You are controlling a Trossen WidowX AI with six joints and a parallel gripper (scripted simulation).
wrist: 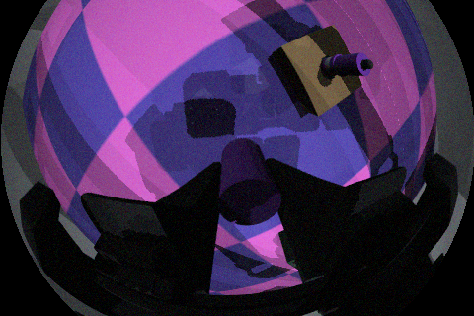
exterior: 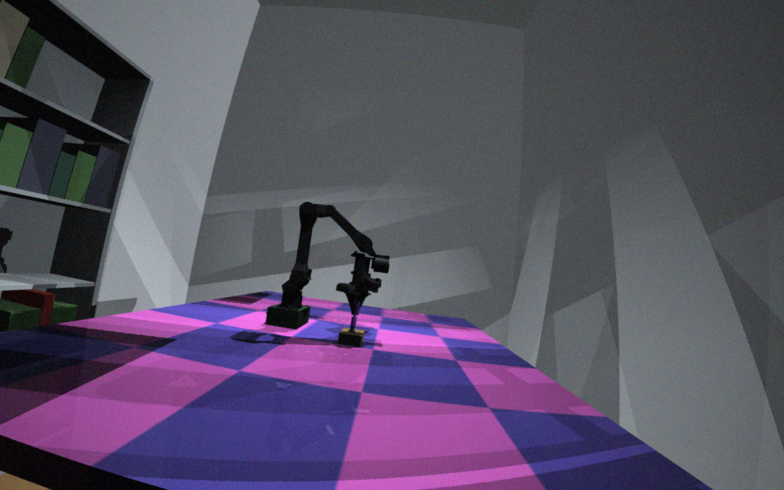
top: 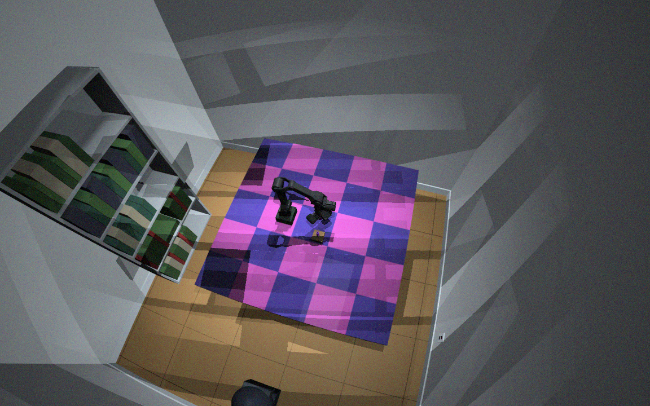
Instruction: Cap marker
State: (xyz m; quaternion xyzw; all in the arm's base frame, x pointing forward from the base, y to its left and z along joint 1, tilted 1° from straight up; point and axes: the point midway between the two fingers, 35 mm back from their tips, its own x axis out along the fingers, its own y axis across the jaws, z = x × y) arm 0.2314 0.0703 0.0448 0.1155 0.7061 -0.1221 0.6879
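The block lies 40 mm ahead of my gripper tip, 110 mm to the right of it and 60 mm below it. Round my gripper tip: cap 10 mm above.
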